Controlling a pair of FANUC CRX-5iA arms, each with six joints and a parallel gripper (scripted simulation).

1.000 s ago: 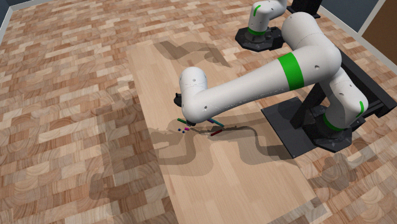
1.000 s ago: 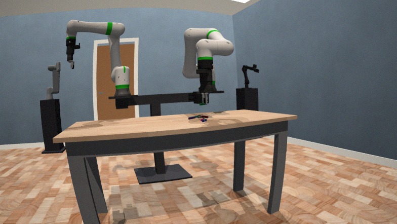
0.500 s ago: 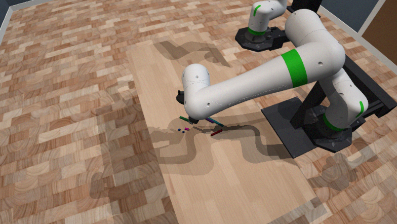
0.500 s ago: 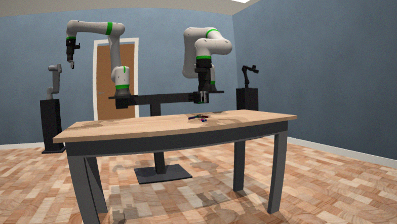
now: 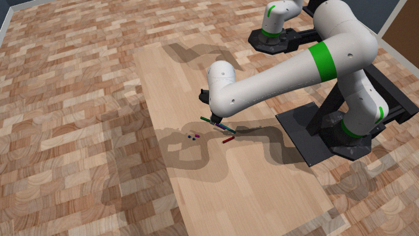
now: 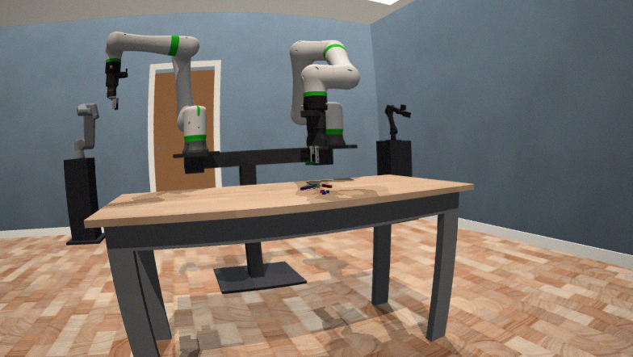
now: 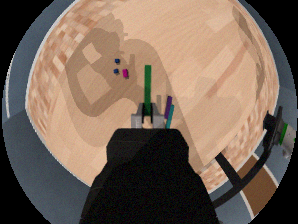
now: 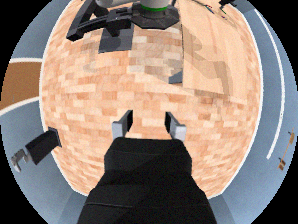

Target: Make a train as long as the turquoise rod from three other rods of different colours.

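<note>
Now: the purple rod 120 mm below my left hand, 60 mm behind it and 20 mm to the right of it. Also, from my left hand: turquoise rod (120 mm below, 90 mm behind, 10 mm to the left); magenta rod (120 mm below, 90 mm ahead, 10 mm to the right); green rod (20 mm to the right, 20 mm below, 20 mm ahead).
</note>
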